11 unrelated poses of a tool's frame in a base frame.
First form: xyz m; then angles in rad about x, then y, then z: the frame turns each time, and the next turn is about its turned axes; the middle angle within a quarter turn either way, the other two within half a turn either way.
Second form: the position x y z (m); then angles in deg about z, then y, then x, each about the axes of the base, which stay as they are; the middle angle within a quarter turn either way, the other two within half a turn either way. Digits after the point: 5 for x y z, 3 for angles.
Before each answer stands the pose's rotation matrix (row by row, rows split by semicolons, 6 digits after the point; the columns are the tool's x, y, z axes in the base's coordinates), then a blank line. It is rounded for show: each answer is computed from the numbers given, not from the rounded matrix.
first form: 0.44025, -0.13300, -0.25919, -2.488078, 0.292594, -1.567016
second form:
0.003620 0.957492 0.288437; 0.793283 -0.178364 0.582141; 0.608842 0.226705 -0.760208

0.44025, -0.13300, -0.25919, -89.783, 16.764, -142.556
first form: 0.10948, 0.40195, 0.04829, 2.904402, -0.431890, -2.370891
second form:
-0.651546 0.632671 -0.418588; 0.747698 0.628816 -0.213397; 0.128205 -0.452015 -0.882749

0.10948, 0.40195, 0.04829, -135.842, -24.745, 166.410
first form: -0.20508, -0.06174, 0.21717, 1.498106, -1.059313, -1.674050
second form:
-0.050450 0.486864 -0.872019; 0.017402 -0.872570 -0.488179; -0.998575 -0.039804 0.035549

-0.20508, -0.06174, 0.21717, -95.916, -60.694, 85.835
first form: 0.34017, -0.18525, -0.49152, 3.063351, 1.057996, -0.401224
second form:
0.451656 0.191609 0.871374; 0.452050 -0.891168 -0.038348; 0.769193 0.411225 -0.489118

0.34017, -0.18525, -0.49152, -22.988, 60.619, 175.517
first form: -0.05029, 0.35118, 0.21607, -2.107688, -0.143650, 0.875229
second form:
0.634221 -0.759783 -0.143156; -0.313818 -0.422196 0.850452; -0.706599 -0.494449 -0.506199

-0.05029, 0.35118, 0.21607, 50.147, -8.231, -120.762
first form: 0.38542, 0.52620, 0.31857, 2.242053, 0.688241, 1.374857
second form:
0.150370 -0.757585 0.635180; -0.513237 -0.608945 -0.604793; 0.844971 -0.235055 -0.480388

0.38542, 0.52620, 0.31857, 78.774, 39.433, 128.460
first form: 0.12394, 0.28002, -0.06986, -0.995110, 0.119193, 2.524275
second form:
-0.809648 -0.574743 0.118911; 0.396467 -0.386194 0.832867; -0.432762 0.721474 0.540548

0.12394, 0.28002, -0.06986, 144.630, 6.829, -57.016
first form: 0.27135, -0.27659, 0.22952, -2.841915, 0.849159, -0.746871
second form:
0.484771 0.448786 0.750725; 0.486438 -0.851672 0.195022; 0.726894 0.270640 -0.631172

0.27135, -0.27659, 0.22952, -42.793, 48.653, -162.830
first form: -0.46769, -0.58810, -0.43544, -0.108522, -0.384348, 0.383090
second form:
0.859846 -0.346518 -0.374955; 0.409257 0.906878 0.100407; 0.305245 -0.239787 0.921590

-0.46769, -0.58810, -0.43544, 21.949, -22.022, -6.218
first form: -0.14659, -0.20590, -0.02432, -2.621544, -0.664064, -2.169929
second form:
-0.444089 0.650332 -0.616322; 0.543936 0.742293 0.391323; 0.711982 -0.161458 -0.683383

-0.14659, -0.20590, -0.02432, -124.328, -38.048, -150.203
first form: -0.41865, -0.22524, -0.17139, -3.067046, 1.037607, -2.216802
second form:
-0.305987 0.405861 0.861190; 0.834889 0.549115 0.037856; -0.457528 0.730582 -0.506871

-0.41865, -0.22524, -0.17139, -127.013, 59.451, -175.729
